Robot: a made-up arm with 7 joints. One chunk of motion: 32 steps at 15 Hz.
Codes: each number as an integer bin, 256 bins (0 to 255) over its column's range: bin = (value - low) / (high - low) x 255, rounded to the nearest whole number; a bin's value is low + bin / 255 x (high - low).
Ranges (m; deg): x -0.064..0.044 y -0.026..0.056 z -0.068..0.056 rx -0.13..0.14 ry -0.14..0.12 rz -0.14..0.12
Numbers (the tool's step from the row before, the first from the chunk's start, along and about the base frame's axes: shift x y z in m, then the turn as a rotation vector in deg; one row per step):
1: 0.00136 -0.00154 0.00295 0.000 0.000 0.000
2: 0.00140 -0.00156 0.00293 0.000 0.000 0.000
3: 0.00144 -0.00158 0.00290 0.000 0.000 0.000
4: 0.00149 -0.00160 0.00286 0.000 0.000 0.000
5: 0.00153 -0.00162 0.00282 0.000 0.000 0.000
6: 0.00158 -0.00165 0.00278 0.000 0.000 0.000
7: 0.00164 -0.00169 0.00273 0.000 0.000 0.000
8: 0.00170 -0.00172 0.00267 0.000 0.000 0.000
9: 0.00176 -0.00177 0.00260 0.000 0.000 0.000
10: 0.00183 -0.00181 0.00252 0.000 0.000 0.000
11: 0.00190 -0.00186 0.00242 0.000 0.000 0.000
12: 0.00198 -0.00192 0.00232 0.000 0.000 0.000
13: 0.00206 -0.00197 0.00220 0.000 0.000 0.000
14: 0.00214 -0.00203 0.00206 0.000 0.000 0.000
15: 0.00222 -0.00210 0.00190 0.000 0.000 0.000
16: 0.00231 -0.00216 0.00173 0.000 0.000 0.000
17: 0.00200 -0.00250 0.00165 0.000 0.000 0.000
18: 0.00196 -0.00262 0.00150 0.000 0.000 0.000
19: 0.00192 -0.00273 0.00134 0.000 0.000 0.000
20: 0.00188 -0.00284 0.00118 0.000 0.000 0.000
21: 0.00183 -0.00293 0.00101 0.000 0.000 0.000
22: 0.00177 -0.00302 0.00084 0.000 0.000 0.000
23: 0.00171 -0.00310 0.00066 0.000 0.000 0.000
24: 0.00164 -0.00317 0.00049 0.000 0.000 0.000
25: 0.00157 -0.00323 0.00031 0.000 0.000 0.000
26: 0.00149 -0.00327 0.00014 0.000 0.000 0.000
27: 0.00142 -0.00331 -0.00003 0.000 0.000 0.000
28: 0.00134 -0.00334 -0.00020 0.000 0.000 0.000
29: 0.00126 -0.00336 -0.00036 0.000 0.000 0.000
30: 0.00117 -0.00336 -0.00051 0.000 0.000 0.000
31: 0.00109 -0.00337 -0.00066 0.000 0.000 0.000
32: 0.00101 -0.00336 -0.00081 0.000 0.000 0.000
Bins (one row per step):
1: 154 76 146 123 137 137
2: 154 76 146 123 137 137
3: 155 76 146 123 137 137
4: 155 76 146 123 137 137
5: 155 76 146 123 137 137
6: 155 76 146 123 137 137
7: 155 76 145 123 137 137
8: 155 76 145 123 137 137
9: 155 75 145 123 137 137
10: 155 75 145 123 137 137
11: 156 75 145 123 137 137
12: 156 75 145 123 137 137
13: 156 75 144 123 137 137
14: 156 75 144 123 137 137
15: 156 74 144 123 137 137
16: 157 74 143 123 137 137
17: 156 73 143 123 137 137
18: 156 73 143 123 137 137
19: 156 72 143 123 137 137
20: 156 72 142 123 137 137
21: 155 72 142 123 137 137
22: 155 71 142 123 137 137
23: 155 71 141 123 137 137
24: 155 71 141 123 137 137
25: 155 71 140 123 137 137
26: 155 71 140 123 137 137
27: 154 71 140 123 137 137
28: 154 70 139 123 137 137
29: 154 70 139 123 137 137
30: 154 70 139 123 137 137
31: 154 70 138 123 137 137
32: 153 70 138 123 137 137

